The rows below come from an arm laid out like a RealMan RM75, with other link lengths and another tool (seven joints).
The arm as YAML. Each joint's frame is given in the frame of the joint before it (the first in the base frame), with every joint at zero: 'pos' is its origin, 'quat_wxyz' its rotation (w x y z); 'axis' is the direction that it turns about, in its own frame. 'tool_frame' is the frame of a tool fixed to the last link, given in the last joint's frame.
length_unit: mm
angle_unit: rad
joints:
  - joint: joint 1
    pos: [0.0, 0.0, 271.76]
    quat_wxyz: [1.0, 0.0, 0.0, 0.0]
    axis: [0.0, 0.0, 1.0]
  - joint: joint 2
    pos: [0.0, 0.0, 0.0]
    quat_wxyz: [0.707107, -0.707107, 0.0, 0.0]
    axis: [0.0, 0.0, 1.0]
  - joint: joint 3
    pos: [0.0, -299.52, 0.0]
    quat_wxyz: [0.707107, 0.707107, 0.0, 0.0]
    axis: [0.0, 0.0, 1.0]
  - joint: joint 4
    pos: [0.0, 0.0, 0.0]
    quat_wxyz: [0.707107, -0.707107, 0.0, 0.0]
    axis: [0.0, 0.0, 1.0]
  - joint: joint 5
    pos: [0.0, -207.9, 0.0]
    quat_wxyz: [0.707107, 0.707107, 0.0, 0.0]
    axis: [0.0, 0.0, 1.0]
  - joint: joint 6
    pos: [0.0, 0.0, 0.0]
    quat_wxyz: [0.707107, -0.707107, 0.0, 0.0]
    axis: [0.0, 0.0, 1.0]
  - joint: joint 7
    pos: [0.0, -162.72, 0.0]
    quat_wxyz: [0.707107, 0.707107, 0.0, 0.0]
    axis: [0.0, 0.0, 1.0]
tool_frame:
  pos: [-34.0, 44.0, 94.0]
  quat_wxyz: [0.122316, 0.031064, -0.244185, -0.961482]
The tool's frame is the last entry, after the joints.
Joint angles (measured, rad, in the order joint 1, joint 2, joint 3, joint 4, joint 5, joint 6, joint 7), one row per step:
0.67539, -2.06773, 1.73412, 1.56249, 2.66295, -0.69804, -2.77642
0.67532, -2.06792, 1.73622, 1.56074, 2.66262, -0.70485, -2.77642
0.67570, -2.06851, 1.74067, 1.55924, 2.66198, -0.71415, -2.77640
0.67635, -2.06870, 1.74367, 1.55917, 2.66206, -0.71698, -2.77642
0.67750, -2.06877, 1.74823, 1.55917, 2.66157, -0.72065, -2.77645
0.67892, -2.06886, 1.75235, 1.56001, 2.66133, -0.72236, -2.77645
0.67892, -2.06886, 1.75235, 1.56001, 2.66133, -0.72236, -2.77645
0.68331, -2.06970, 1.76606, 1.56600, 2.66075, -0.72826, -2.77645
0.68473, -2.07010, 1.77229, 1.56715, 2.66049, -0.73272, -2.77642
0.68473, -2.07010, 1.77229, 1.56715, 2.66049, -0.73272, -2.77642
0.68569, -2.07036, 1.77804, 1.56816, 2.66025, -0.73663, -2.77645
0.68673, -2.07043, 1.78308, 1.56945, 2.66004, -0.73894, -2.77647
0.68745, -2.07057, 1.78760, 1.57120, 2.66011, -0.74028, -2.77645
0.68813, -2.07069, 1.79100, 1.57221, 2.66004, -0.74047, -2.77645
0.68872, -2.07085, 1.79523, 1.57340, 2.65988, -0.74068, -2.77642
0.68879, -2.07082, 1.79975, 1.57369, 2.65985, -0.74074, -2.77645
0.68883, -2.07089, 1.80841, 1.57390, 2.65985, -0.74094, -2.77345
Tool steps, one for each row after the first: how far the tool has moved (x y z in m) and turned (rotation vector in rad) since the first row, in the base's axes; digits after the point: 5 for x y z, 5 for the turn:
0.00085, -0.00008, 0.00021, 0.00302, 0.00089, -0.00325
0.00252, -0.00007, 0.00006, 0.00679, 0.00098, -0.00870
0.00337, -0.00005, -0.00055, 0.00686, 0.00035, -0.01099
0.00448, -0.00010, -0.00150, 0.00677, -0.00119, -0.01396
0.00546, -0.00014, -0.00251, 0.00581, -0.00293, -0.01613
0.00546, -0.00014, -0.00251, 0.00581, -0.00293, -0.01613
0.01009, 0.00028, -0.00518, 0.00460, -0.00846, -0.02656
0.01205, 0.00044, -0.00637, 0.00465, -0.01054, -0.03146
0.01205, 0.00044, -0.00637, 0.00465, -0.01054, -0.03146
0.01389, 0.00069, -0.00750, 0.00448, -0.01254, -0.03620
0.01542, 0.00089, -0.00861, 0.00360, -0.01456, -0.03989
0.01697, 0.00124, -0.00964, 0.00248, -0.01640, -0.04355
0.01786, 0.00142, -0.01065, 0.00096, -0.01828, -0.04544
0.01900, 0.00173, -0.01192, -0.00094, -0.02068, -0.04795
0.01997, 0.00212, -0.01353, -0.00377, -0.02324, -0.05030
0.02162, 0.00281, -0.01667, -0.00975, -0.02547, -0.05342

